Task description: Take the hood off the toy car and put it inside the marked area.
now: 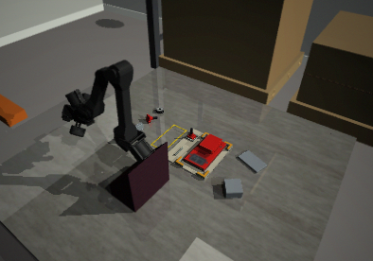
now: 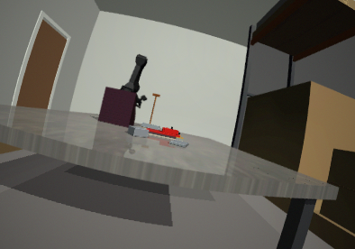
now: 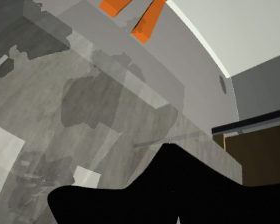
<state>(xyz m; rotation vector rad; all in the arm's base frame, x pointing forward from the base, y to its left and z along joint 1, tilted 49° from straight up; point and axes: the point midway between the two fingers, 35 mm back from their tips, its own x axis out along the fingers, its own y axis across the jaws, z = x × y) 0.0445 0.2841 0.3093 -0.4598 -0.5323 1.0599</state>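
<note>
The red hood is 53 cm to the right of my gripper tip, 29 cm ahead of it and 12 cm below it. Round my gripper tip: black wheel: 39 cm ahead, 15 cm to the right, 15 cm below.
</note>
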